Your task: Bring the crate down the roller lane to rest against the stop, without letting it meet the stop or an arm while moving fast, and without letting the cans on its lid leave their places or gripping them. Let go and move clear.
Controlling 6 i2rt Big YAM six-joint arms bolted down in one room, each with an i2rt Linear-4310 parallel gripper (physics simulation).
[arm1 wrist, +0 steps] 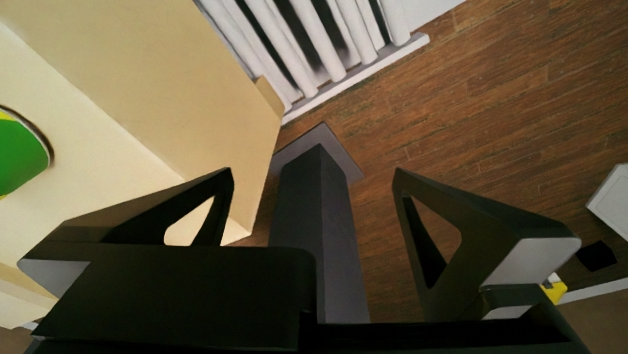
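Note:
A cream box point(165, 85), which looks like the crate, fills the left of the view, with its pale top and one long side showing. A green and yellow can point(20, 155) stands on its top at the left edge of the view; part of the can is cut off. The arm1 gripper point(314, 170) is open, with nothing between its fingers. Its left finger overlaps the box's near corner in the view; I cannot tell whether they touch. The stop and the other arms' grippers do not show here. I cannot make out the roller lane for certain.
A dark upright post point(320, 210) on a grey base plate point(340, 155) stands on the wood floor point(480, 120) beyond the fingers. White rounded slats point(315, 40) with dark gaps are at the top. A white box point(615, 200), a black item point(597, 256) and a yellow item point(556, 292) are at the right.

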